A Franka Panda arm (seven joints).
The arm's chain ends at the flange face. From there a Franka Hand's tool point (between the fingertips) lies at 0.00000 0.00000 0.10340 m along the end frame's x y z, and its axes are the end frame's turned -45 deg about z.
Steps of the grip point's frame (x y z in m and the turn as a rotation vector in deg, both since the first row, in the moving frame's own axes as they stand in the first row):
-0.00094 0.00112 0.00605 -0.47 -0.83 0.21
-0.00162 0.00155 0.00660 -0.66 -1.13 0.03
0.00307 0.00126 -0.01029 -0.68 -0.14 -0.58
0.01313 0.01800 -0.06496 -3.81 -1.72 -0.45
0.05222 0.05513 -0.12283 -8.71 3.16 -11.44
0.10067 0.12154 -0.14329 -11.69 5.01 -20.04
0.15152 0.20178 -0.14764 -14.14 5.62 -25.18
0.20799 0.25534 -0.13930 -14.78 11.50 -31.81
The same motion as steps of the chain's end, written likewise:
0.00059 -0.00020 0.00606 -0.92 -0.25 0.21
0.00055 -0.00004 0.00663 -1.27 -0.33 0.03
0.00237 -0.00232 -0.01028 -0.58 0.38 -0.58
0.01932 -0.00360 -0.06468 -3.91 1.48 -0.45
0.06022 -0.00344 -0.12149 -3.92 8.39 -11.44
0.13495 0.01015 -0.14078 -4.72 11.81 -20.04
0.22336 0.03056 -0.14407 -6.02 13.97 -25.18
0.29524 0.03857 -0.13397 -2.32 18.58 -31.81

